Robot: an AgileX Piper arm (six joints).
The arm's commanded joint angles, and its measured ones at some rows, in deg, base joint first. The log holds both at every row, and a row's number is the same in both.
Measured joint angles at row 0: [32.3 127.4 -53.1 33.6 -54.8 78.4]
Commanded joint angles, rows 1 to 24: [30.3 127.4 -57.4 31.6 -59.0 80.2]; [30.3 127.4 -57.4 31.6 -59.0 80.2]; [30.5 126.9 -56.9 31.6 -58.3 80.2]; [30.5 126.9 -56.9 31.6 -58.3 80.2]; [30.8 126.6 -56.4 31.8 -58.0 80.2]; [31.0 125.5 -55.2 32.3 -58.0 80.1]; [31.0 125.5 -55.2 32.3 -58.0 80.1]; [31.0 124.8 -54.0 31.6 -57.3 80.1]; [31.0 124.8 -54.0 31.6 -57.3 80.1]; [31.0 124.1 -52.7 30.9 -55.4 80.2]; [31.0 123.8 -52.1 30.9 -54.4 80.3]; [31.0 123.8 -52.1 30.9 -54.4 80.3]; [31.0 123.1 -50.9 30.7 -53.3 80.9]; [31.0 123.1 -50.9 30.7 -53.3 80.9]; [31.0 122.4 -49.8 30.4 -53.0 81.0]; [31.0 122.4 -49.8 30.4 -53.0 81.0]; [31.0 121.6 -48.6 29.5 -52.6 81.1]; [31.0 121.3 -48.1 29.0 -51.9 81.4]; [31.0 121.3 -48.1 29.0 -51.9 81.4]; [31.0 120.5 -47.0 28.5 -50.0 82.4]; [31.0 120.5 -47.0 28.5 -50.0 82.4]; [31.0 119.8 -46.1 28.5 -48.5 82.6]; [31.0 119.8 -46.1 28.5 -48.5 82.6]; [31.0 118.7 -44.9 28.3 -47.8 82.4]
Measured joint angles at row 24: [31.5 120.6 -46.1 29.5 -49.4 82.2]
